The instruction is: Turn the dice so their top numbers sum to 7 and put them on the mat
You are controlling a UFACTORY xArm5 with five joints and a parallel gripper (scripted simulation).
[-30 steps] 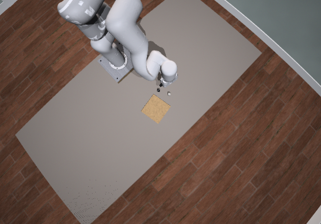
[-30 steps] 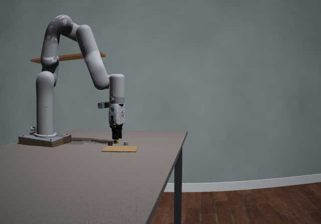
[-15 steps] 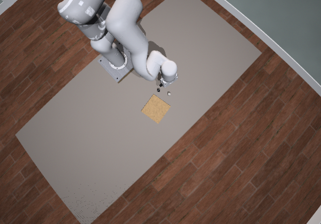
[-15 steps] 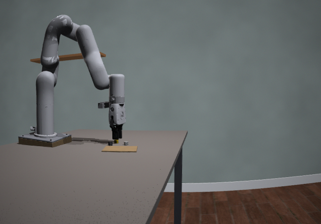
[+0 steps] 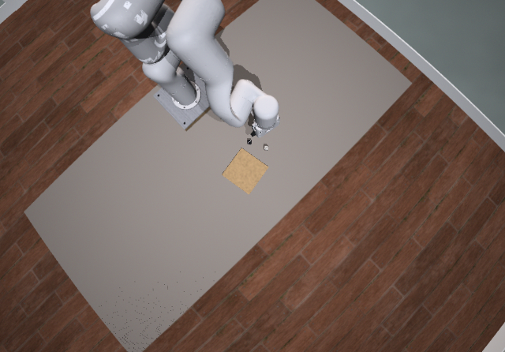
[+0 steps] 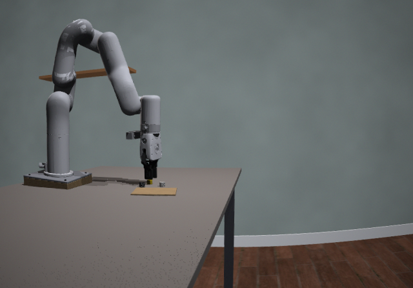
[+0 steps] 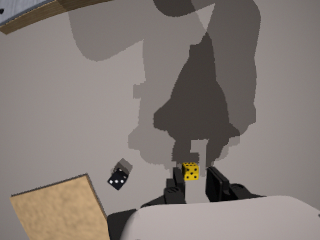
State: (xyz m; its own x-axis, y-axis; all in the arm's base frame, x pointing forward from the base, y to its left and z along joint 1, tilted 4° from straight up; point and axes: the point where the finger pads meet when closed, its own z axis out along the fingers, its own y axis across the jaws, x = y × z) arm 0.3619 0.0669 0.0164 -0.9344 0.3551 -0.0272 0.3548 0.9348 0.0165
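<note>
My hand is 3 cm above the yellow die and 1 cm past it. Round my hand: white die 6 cm to the right, 5 cm ahead, 3 cm below; black die 7 cm to the right, 3 cm below, 3 cm behind; tan mat 18 cm to the right, 4 cm below, 3 cm ahead.
</note>
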